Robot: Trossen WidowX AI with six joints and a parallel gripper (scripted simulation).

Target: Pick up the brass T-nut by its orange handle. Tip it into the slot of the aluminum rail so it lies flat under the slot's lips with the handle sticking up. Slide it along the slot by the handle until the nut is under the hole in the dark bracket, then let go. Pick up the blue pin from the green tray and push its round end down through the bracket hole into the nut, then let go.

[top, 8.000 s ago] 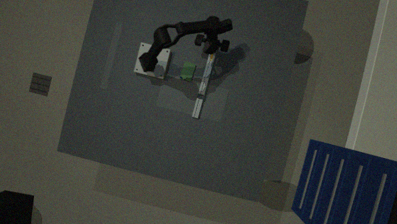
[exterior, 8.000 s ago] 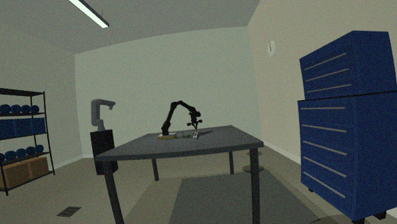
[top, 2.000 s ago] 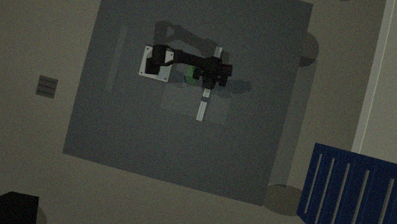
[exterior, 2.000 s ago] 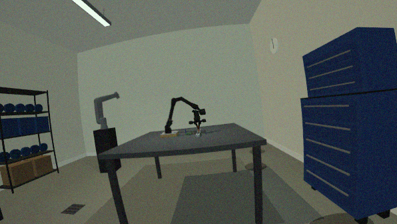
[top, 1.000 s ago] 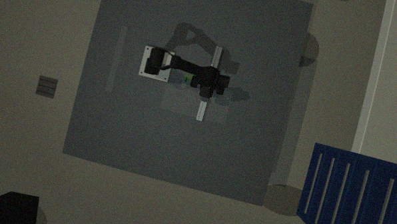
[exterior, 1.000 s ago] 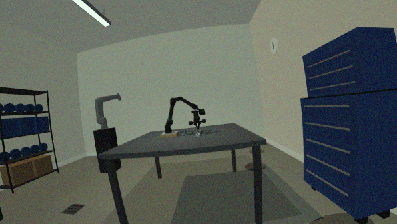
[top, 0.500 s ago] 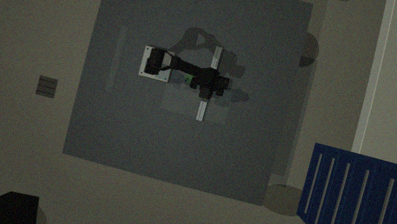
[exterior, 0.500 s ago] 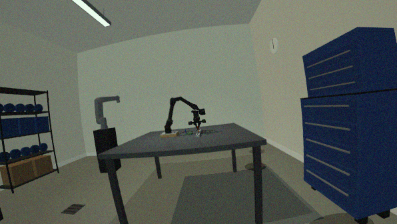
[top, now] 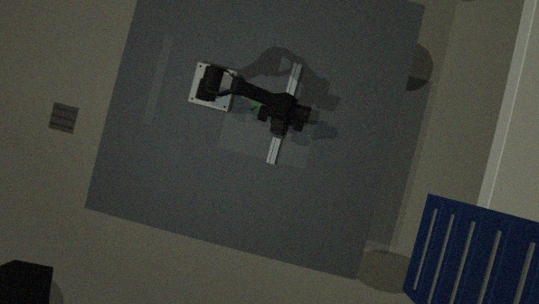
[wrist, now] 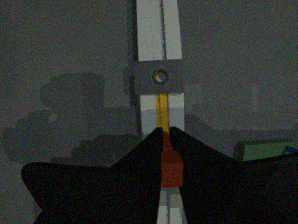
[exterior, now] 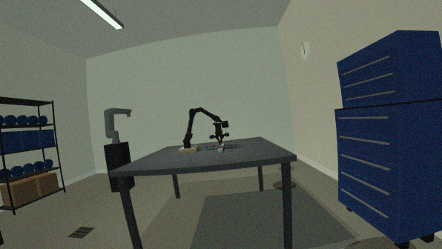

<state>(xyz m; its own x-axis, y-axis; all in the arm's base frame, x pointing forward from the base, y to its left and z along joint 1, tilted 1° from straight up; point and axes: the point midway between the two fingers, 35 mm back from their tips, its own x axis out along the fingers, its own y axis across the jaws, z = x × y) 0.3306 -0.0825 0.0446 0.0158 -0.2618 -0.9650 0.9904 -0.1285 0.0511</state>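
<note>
Right now my gripper tip is 20 mm to the left of the brass T-nut. The rest, counted from my gripper tip: blue pin: 130 mm behind, 50 mm to the left, 20 mm below; green tray: 120 mm behind, 70 mm to the left, 40 mm below.
</note>
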